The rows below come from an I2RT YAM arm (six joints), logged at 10 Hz.
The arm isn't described. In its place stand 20 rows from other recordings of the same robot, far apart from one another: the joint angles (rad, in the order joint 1, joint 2, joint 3, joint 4, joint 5, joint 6), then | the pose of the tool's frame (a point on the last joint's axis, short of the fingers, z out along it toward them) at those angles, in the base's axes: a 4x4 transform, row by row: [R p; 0 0 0 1], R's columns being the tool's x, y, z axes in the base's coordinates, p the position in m.
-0.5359 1.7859 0.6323 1.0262 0.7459 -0.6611 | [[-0.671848 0.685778 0.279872 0.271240], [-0.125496 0.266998 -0.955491 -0.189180], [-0.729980 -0.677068 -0.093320 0.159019], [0 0 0 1]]
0.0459 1.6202 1.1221 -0.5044 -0.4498 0.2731 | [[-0.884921 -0.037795 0.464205 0.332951], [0.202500 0.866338 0.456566 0.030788], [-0.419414 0.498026 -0.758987 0.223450], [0 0 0 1]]
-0.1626 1.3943 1.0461 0.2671 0.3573 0.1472 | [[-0.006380 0.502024 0.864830 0.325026], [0.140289 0.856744 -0.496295 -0.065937], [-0.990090 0.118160 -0.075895 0.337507], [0 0 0 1]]
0.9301 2.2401 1.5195 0.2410 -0.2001 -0.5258 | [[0.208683 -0.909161 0.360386 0.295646], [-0.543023 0.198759 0.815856 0.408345], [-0.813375 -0.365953 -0.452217 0.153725], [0 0 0 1]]
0.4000 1.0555 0.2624 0.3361 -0.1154 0.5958 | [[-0.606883 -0.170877 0.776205 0.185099], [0.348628 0.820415 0.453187 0.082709], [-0.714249 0.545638 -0.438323 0.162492], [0 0 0 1]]
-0.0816 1.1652 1.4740 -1.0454 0.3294 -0.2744 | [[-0.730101 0.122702 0.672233 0.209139], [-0.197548 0.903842 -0.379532 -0.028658], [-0.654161 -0.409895 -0.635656 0.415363], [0 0 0 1]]
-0.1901 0.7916 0.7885 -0.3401 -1.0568 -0.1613 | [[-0.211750 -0.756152 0.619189 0.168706], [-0.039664 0.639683 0.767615 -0.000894], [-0.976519 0.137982 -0.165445 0.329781], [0 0 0 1]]
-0.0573 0.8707 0.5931 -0.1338 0.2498 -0.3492 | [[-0.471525 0.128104 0.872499 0.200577], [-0.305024 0.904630 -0.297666 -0.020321], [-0.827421 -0.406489 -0.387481 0.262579], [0 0 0 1]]
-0.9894 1.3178 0.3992 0.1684 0.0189 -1.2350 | [[-0.919432 -0.075685 0.385897 0.126013], [-0.319767 0.715074 -0.621626 -0.192978], [-0.228897 -0.694940 -0.681663 0.136081], [0 0 0 1]]
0.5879 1.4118 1.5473 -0.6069 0.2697 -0.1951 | [[-0.305379 -0.403903 0.862326 0.262672], [-0.428099 0.867141 0.254554 0.163677], [-0.850573 -0.291425 -0.437717 0.417529], [0 0 0 1]]
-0.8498 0.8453 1.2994 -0.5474 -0.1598 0.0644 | [[-0.020380 0.639632 0.768411 0.101529], [0.119436 0.764625 -0.633312 -0.106946], [-0.992633 0.078869 -0.091978 0.462239], [0 0 0 1]]
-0.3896 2.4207 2.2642 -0.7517 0.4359 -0.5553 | [[-0.927918 0.112245 0.355483 0.489247], [-0.135623 0.786597 -0.602388 -0.217127], [-0.347237 -0.607179 -0.714675 0.225053], [0 0 0 1]]
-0.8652 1.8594 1.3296 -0.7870 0.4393 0.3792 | [[-0.302405 0.936738 -0.176277 0.224240], [0.871608 0.196901 -0.448920 -0.286571], [-0.385811 -0.289401 -0.876012 0.191733], [0 0 0 1]]
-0.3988 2.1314 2.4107 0.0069 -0.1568 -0.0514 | [[0.247199 0.258540 0.933836 0.448228], [-0.159233 0.961483 -0.224043 -0.182841], [-0.955792 -0.093314 0.278845 0.493126], [0 0 0 1]]
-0.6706 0.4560 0.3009 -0.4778 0.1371 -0.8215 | [[-0.829585 0.138836 0.540844 0.092874], [-0.267723 0.751104 -0.603463 -0.079881], [-0.490013 -0.645420 -0.585935 0.186560], [0 0 0 1]]
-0.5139 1.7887 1.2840 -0.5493 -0.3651 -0.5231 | [[-0.808507 -0.113538 0.577430 0.331532], [-0.079461 0.993289 0.084047 -0.172551], [-0.583098 0.022070 -0.812102 0.212063], [0 0 0 1]]
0.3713 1.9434 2.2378 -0.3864 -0.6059 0.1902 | [[-0.240356 -0.795597 0.556106 0.398915], [0.073181 0.556419 0.827673 0.177079], [-0.967922 0.239633 -0.075516 0.478408], [0 0 0 1]]
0.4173 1.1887 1.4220 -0.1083 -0.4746 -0.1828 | [[0.252960 -0.741375 0.621590 0.222770], [-0.064723 0.628079 0.775453 0.116558], [-0.965309 -0.236390 0.110895 0.486652], [0 0 0 1]]
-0.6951 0.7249 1.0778 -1.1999 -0.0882 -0.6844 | [[-0.820869 0.095784 0.563027 0.081903], [-0.135439 0.925065 -0.354838 -0.064220], [-0.554825 -0.367531 -0.746384 0.347510], [0 0 0 1]]
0.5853 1.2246 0.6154 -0.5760 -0.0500 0.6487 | [[-0.958269 0.014445 0.285504 0.171463], [0.088778 0.964379 0.249183 0.115776], [-0.271734 0.264131 -0.925416 0.169342], [0 0 0 1]]
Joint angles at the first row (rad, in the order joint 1, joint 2, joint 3, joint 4, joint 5, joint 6):
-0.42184 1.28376 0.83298 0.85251 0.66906 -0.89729
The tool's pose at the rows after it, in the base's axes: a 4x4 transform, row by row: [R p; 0 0 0 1], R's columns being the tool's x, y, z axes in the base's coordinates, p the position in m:
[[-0.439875 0.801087 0.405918 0.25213], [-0.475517 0.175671 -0.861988 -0.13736], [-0.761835 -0.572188 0.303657 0.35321], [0 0 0 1]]
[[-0.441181 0.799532 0.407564 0.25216], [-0.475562 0.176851 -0.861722 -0.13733], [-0.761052 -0.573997 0.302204 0.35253], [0 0 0 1]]
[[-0.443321 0.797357 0.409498 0.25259], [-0.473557 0.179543 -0.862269 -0.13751], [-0.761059 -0.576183 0.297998 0.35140], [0 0 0 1]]
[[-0.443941 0.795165 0.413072 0.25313], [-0.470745 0.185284 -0.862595 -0.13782], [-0.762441 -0.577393 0.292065 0.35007], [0 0 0 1]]
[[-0.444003 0.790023 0.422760 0.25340], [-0.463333 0.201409 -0.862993 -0.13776], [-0.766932 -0.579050 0.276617 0.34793], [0 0 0 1]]
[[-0.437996 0.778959 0.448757 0.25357], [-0.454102 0.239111 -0.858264 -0.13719], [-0.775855 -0.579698 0.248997 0.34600], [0 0 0 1]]
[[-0.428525 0.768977 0.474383 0.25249], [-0.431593 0.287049 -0.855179 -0.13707], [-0.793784 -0.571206 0.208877 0.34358], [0 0 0 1]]
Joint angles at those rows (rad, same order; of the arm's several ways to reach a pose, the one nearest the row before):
-0.42187 1.28550 0.83333 0.84966 0.66901 -0.89891
-0.42184 1.28549 0.83143 0.84916 0.66786 -0.89894
-0.42183 1.28698 0.83014 0.84603 0.66749 -0.89663
-0.42223 1.28854 0.82912 0.83987 0.66564 -0.89029
-0.42209 1.28565 0.82691 0.81682 0.66120 -0.87258
-0.42187 1.27592 0.82816 0.76404 0.64258 -0.83535
-0.42499 1.26065 0.82985 0.69093 0.62305 -0.77784

